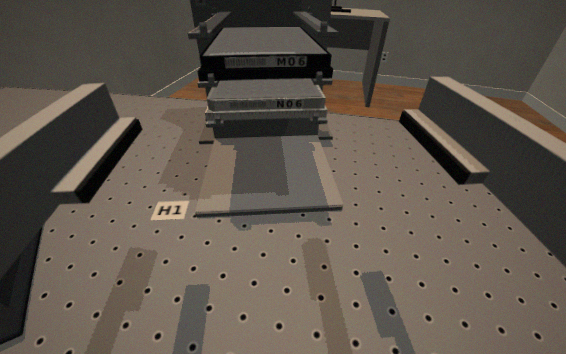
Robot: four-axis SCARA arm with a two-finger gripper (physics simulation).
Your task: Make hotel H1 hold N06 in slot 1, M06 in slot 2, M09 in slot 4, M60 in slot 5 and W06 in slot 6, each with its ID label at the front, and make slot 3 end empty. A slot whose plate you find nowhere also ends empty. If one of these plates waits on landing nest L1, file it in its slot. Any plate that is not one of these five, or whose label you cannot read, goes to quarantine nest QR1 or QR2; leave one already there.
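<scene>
In hotel H1 (215,195), a white plate N06 (266,91) sits in the lowest visible slot with its ID label at the front. A black plate M06 (264,44) with a grey top sits in the slot just above it, its ID label also at the front. Above M06, a pair of side ledges (212,25) shows no plate resting on it; anything higher is out of frame. My gripper (274,100) is open and empty, with its fingers wide apart at left and right, in front of the hotel and clear of both plates. N09, M60 and W06 labels do not show.
A small H1 sign (170,210) lies on the perforated table top (260,300), left of the hotel's base. The hotel's dark back panel (260,14) rises behind the plates. A desk (374,60) stands on the wooden floor behind at the right.
</scene>
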